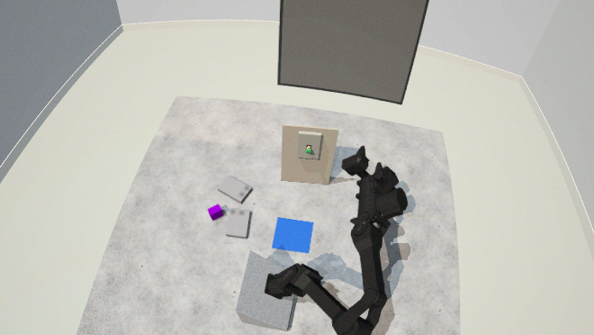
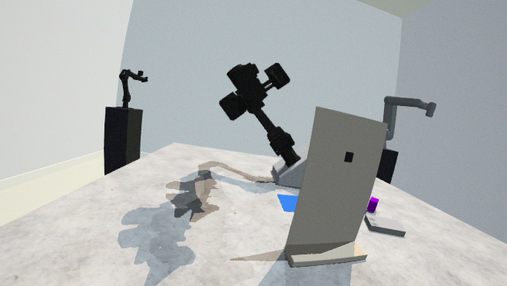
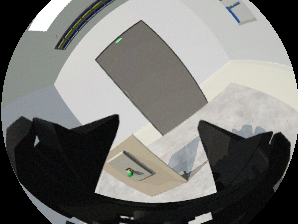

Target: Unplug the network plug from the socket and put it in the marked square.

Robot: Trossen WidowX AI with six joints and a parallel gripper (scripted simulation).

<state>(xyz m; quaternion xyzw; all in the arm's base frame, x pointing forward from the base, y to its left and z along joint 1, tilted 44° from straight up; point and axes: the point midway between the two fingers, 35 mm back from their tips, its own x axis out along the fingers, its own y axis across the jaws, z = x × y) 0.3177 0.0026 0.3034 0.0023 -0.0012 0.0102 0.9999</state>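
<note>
Now: the network plug 18 cm to the left of my gripper tip, 11 cm below it and 9 cm ahead of it. Also, from my gripper tip: blue marked square: 31 cm below, 19 cm to the left, 12 cm behind; then panel: 18 cm to the left, 18 cm below, 11 cm ahead.
</note>
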